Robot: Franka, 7 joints.
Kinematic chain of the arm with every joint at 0, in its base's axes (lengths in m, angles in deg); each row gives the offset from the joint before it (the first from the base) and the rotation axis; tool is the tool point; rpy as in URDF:
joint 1: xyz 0 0 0.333 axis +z
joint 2: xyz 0 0 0 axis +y
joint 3: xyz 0 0 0.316 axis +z
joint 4: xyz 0.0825 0 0 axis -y
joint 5: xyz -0.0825 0 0.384 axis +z
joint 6: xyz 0 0 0 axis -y
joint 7: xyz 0.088 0 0 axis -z
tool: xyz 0 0 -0.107 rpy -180 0 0
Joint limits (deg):
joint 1: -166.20..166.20
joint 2: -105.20..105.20
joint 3: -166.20..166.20
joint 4: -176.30..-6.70
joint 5: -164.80..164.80
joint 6: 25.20..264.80
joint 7: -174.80..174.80
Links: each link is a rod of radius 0.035 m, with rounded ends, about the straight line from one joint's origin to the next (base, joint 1, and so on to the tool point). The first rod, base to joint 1, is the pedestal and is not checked.
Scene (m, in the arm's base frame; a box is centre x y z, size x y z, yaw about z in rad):
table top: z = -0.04
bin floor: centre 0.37 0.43 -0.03 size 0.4 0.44 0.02 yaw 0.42
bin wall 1: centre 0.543 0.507 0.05 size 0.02 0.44 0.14 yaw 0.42
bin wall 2: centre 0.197 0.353 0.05 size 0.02 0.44 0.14 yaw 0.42
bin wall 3: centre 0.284 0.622 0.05 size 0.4 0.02 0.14 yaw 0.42
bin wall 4: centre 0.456 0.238 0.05 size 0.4 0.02 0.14 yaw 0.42
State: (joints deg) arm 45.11 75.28 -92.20 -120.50 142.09 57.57 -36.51
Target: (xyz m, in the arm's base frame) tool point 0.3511 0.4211 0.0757
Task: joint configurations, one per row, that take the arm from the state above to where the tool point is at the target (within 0.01 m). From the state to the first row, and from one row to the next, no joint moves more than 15 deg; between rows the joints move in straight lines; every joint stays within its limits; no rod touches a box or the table.
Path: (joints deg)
1: 57.71 69.75 -85.83 -120.99 139.70 51.80 -36.51
2: 70.30 64.22 -79.45 -121.49 137.30 46.03 -36.51
3: 82.90 58.69 -73.08 -121.98 134.91 40.25 -36.51
4: 95.49 53.16 -66.70 -122.47 132.51 34.48 -36.51
5: 92.76 63.01 -60.68 -118.24 133.53 41.21 -36.51
6: 90.02 72.86 -54.66 -114.00 134.54 47.93 -36.51

